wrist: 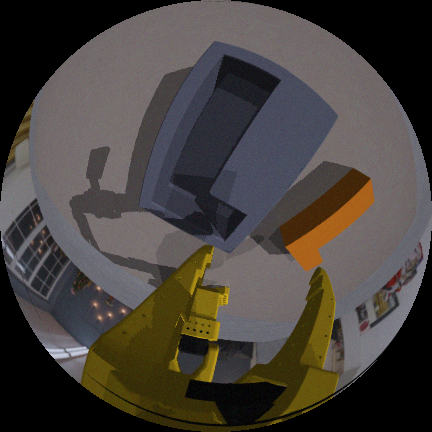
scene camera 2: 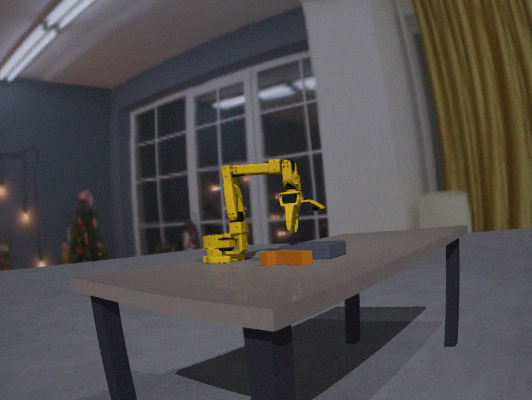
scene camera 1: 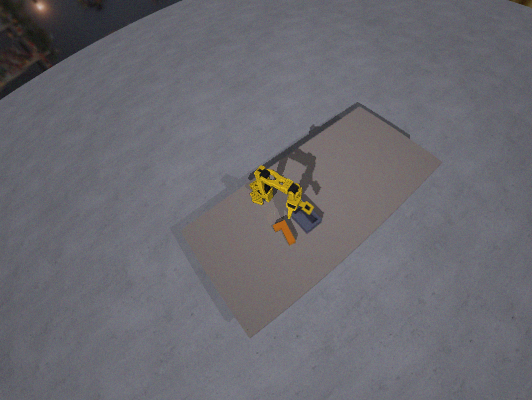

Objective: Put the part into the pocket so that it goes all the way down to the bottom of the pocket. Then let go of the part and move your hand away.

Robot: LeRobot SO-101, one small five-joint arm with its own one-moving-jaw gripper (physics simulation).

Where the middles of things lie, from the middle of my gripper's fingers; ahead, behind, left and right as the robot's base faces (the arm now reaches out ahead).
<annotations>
I see the pocket block (scene camera 2: 320, 249) 11 cm below my hand, 6 cm to the left of it and 2 cm ahead of it. Also, from my hand: orange L-shaped block (scene camera 2: 284, 257) 11 cm below, 6 cm to the right, 3 cm ahead.
</annotations>
